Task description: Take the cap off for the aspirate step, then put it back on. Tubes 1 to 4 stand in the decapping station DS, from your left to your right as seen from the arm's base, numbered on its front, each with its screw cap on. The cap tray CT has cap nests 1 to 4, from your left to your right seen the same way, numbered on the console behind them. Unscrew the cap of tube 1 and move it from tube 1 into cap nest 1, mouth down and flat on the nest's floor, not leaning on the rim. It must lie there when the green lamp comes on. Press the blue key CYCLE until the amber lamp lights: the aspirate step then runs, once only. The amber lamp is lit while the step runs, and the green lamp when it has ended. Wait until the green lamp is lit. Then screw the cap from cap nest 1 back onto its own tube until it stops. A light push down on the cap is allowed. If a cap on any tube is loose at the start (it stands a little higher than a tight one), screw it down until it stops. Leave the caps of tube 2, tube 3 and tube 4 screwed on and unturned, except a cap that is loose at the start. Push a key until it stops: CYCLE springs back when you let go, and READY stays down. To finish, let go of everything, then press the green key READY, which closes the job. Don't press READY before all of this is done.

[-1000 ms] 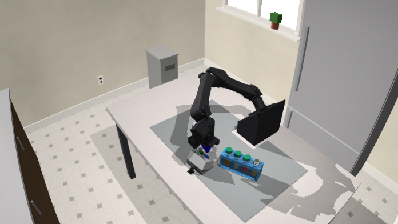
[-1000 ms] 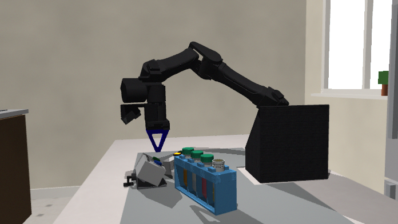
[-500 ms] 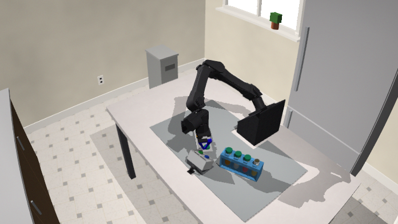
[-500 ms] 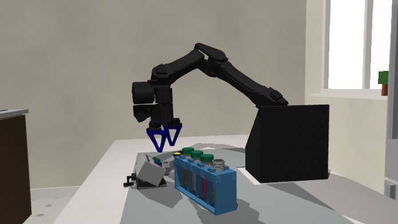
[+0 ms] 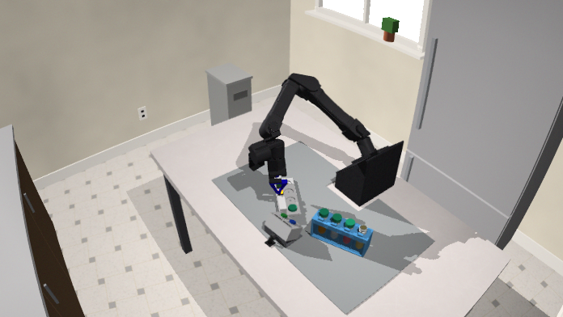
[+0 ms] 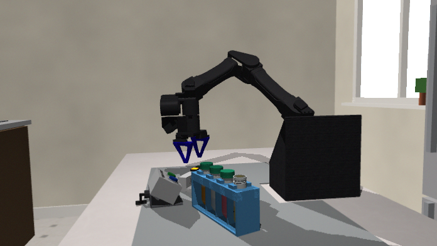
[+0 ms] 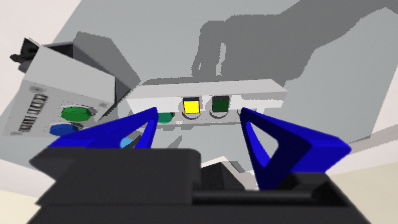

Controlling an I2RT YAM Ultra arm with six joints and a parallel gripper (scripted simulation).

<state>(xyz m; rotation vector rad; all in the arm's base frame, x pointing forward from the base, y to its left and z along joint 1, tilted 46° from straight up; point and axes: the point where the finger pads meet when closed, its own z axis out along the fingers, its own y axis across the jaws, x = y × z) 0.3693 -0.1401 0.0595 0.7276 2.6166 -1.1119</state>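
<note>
The green cap lies 10 mm behind my hand, 90 mm to the left of it and 80 mm below it. Round my hand: blue key (60 mm ahead, 190 mm to the left, 20 mm below); green key (70 mm ahead, 140 mm to the left, 20 mm below); grey key box (80 mm ahead, 160 mm to the left, 30 mm below).
</note>
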